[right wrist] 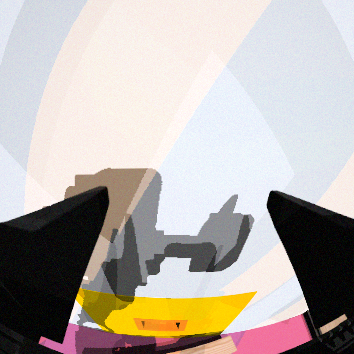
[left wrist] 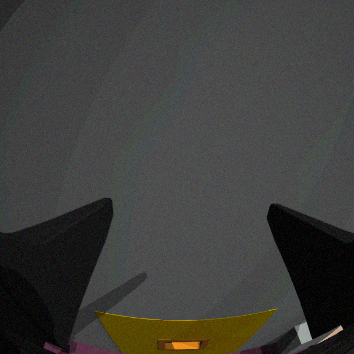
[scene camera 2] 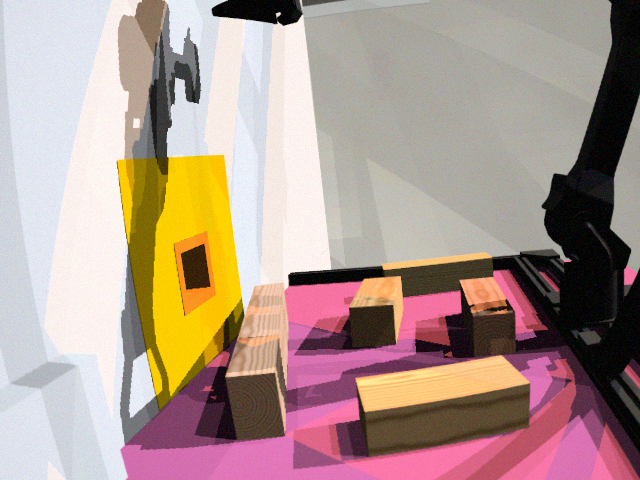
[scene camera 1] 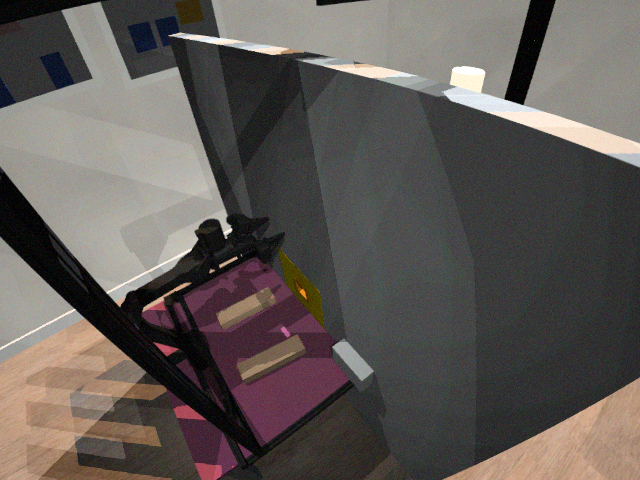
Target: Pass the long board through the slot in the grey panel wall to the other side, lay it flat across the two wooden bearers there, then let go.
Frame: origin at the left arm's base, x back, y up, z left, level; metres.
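Seen in the pictures: left gripper, fingertip midpoint: [left wrist: 194,210] [scene camera 1: 276,225]; right gripper, fingertip midpoint: [right wrist: 191,197] [scene camera 2: 197,3]; left arm's base, link origin: [scene camera 1: 202,361]; right arm's base, link origin: [scene camera 2: 593,316].
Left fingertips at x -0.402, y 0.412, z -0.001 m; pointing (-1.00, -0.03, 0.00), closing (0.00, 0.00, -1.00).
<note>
Offsets run from my left fingertips to a thing's top centre. "pt": to the spot under its first point.
The long board {dx -0.156, dy -0.375, dz -0.035 m} [scene camera 2: 258,335] [right wrist: 215,347] lies on the pink mat along the foot of the panel wall [scene camera 1: 392,232] [scene camera 2: 77,232], near the yellow plate with the orange-rimmed slot {dx -0.056, dy -0.286, dz -0.020 m} [scene camera 1: 300,289] [scene camera 2: 196,267] [left wrist: 185,345] [right wrist: 160,325]. On the other side, one bearer {dx +0.164, dy -0.394, dz +0.106 m} [scene camera 1: 245,308] and a second bearer {dx +0.190, dy -0.394, dz -0.142 m} [scene camera 1: 272,359] lie apart on the mat. My left gripper [scene camera 1: 275,227] [left wrist: 194,210] is open and empty, facing the wall above the slot's level. My right gripper [right wrist: 191,197] is open and empty, facing the wall high above the board; part of it shows at the top of scene camera 2.
Beside the board stand a block {dx -0.265, dy -0.385, dz +0.092 m} [scene camera 2: 375,322], another block {dx -0.393, dy -0.388, dz +0.045 m} [scene camera 2: 491,330], a front block {dx -0.337, dy -0.394, dz -0.179 m} [scene camera 2: 444,413] and a back block {dx -0.341, dy -0.388, dz +0.264 m} [scene camera 2: 439,279]. In scene camera 1, a small pink piece [scene camera 1: 285,331] lies between the bearers, and a grey block {pt dx +0.004, dy -0.332, dz -0.358 m} [scene camera 1: 353,364] sits against the wall. Black rails edge both mats.
</note>
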